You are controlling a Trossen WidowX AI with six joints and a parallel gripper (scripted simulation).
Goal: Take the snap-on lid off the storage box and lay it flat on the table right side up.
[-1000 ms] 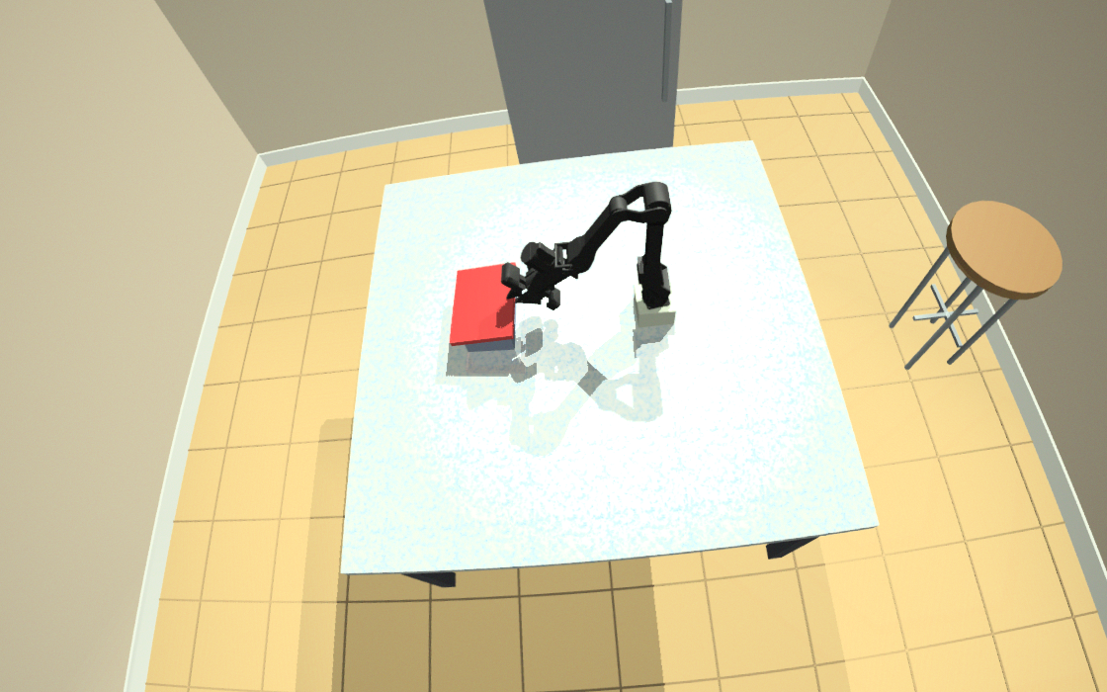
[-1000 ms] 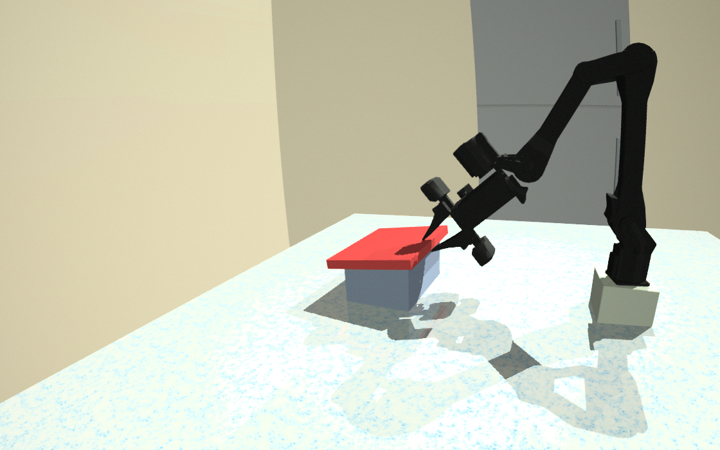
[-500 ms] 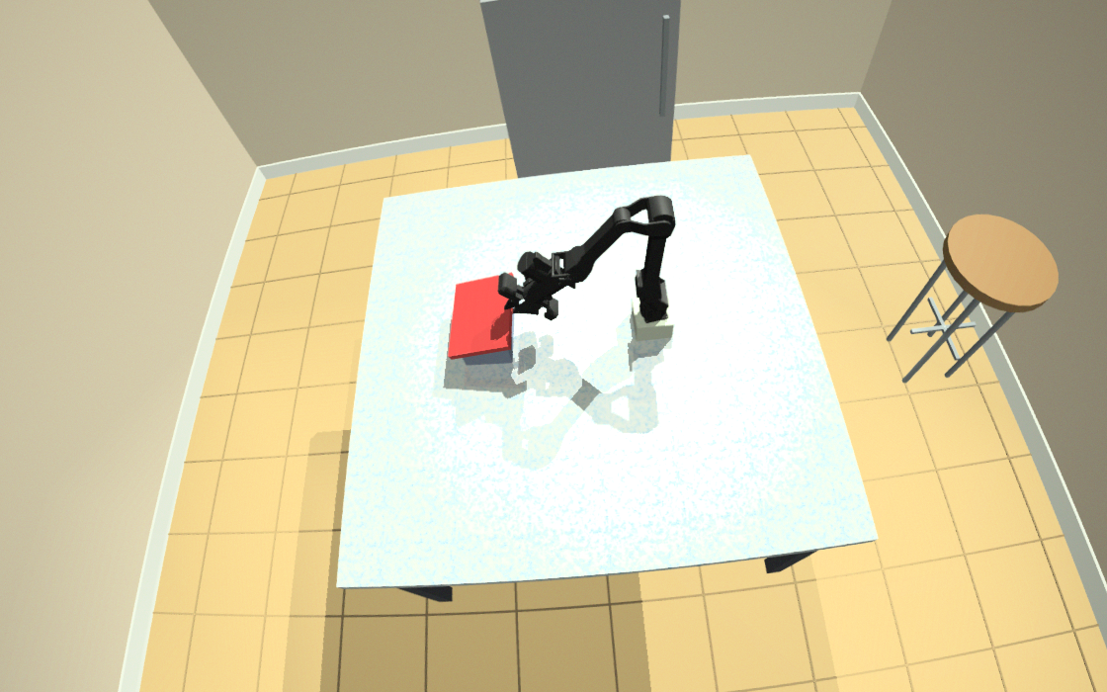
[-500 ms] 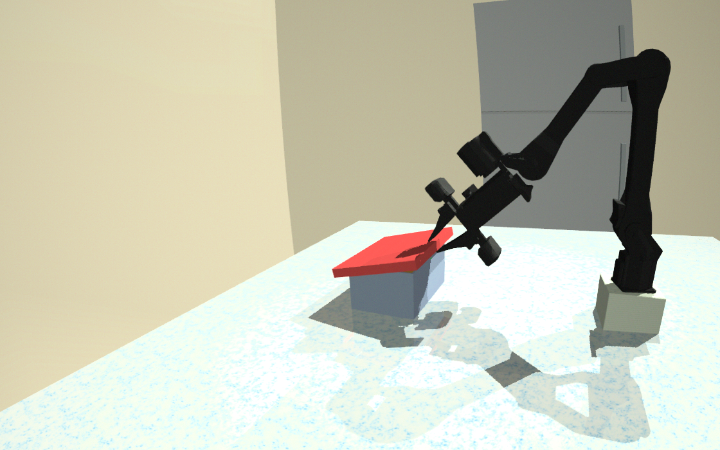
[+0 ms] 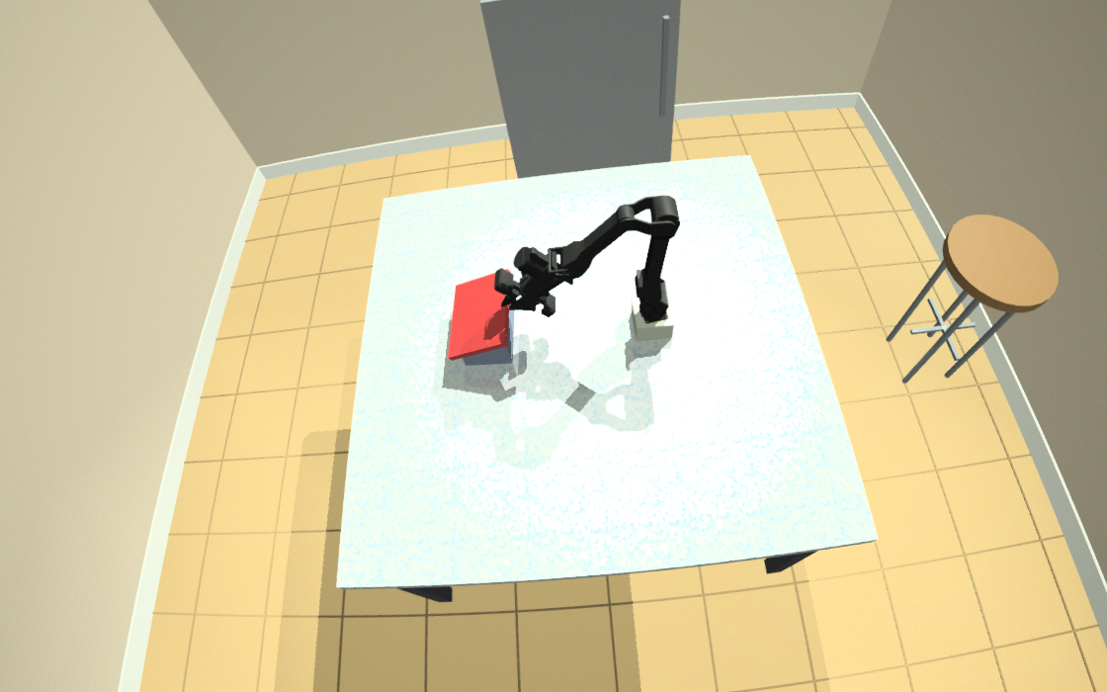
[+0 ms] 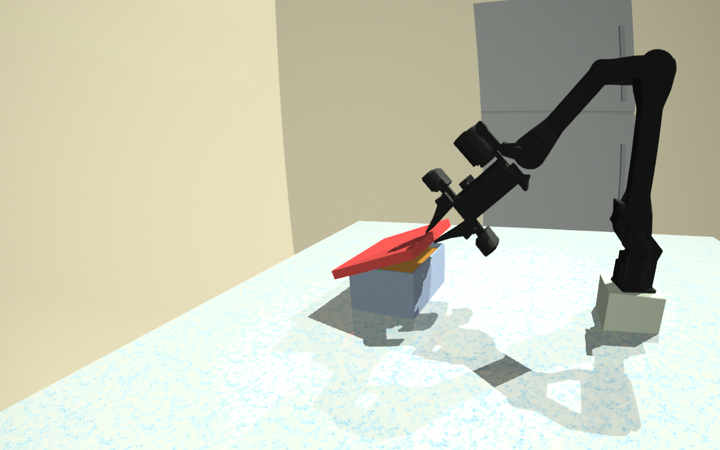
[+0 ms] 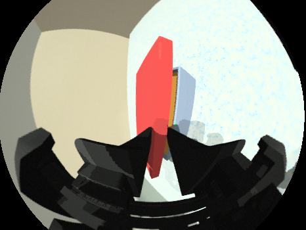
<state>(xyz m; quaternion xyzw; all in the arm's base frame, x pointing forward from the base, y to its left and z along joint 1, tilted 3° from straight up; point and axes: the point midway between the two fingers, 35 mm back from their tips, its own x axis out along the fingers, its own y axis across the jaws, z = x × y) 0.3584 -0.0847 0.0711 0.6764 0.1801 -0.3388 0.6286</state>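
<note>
Right now my gripper tip is 70 mm short of the red lid, 20 mm to the left of it and 20 mm above it. Also, from my gripper tip: storage box 60 mm ahead, 10 mm to the right, 80 mm below.
</note>
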